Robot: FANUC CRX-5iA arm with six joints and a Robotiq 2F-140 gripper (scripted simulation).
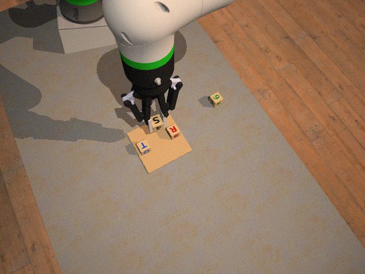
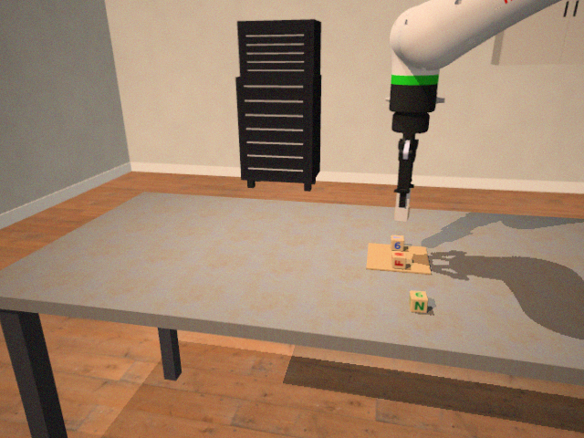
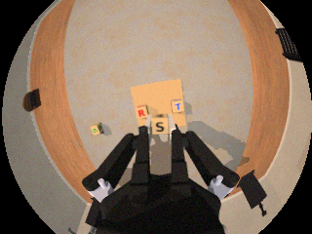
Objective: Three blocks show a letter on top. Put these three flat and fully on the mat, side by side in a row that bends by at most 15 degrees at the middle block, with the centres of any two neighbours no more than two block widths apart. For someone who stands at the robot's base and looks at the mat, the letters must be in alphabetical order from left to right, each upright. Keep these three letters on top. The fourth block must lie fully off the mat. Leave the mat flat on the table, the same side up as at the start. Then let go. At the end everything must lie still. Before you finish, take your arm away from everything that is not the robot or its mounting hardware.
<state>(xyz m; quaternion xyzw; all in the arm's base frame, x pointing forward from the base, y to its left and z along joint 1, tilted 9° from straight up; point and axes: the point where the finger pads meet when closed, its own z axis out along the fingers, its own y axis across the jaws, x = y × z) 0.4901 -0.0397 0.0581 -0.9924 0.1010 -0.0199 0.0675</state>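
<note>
Now: the tan mat 140 mm below my hand. From my hand the other things lie so: S block 20 mm below; then green-marked block 10 mm behind, 210 mm to the left, 120 mm below.
</note>
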